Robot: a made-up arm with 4 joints.
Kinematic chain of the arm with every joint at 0, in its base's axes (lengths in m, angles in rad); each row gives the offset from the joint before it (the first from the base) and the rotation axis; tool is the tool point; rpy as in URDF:
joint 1: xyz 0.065 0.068 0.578 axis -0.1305 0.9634 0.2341
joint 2: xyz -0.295 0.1 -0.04 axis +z
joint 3: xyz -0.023 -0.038 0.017 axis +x
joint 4: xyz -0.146 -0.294 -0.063 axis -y
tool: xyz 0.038 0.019 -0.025 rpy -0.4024 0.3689 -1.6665
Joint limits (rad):
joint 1: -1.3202..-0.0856
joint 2: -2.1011..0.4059
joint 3: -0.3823..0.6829
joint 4: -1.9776..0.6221
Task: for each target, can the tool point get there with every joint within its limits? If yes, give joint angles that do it. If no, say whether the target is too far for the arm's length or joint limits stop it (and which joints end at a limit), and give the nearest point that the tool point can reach.
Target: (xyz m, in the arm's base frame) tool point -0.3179 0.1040 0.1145
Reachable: yes | joints -0.6098 -0.5940 0.1908 -0.3326
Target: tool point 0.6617 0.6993 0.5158
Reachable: no: too far | nearest point 0.2759 0.5271 0.2855 | short by 0.481 m
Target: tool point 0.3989 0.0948 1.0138
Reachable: no: joint limits stop it (at a limit: joint 1, joint 2, joint 3, joint 4) | nearest point -0.2243 -0.1654 0.5745 | short by 0.806 m
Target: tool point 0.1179 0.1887 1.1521
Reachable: no: joint limits stop it (at a limit: joint 1, joint 2, joint 3, joint 4) | nearest point -0.2243 -0.1654 0.5745 | short by 0.759 m
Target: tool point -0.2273 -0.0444 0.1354
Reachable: yes | joints -0.8655 0.0082 -0.1718 -1.5659
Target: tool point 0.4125 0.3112 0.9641
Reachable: no: joint limits stop it (at a limit: joint 1, joint 2, joint 3) | nearest point 0.2780 0.5237 0.2842 | short by 0.725 m
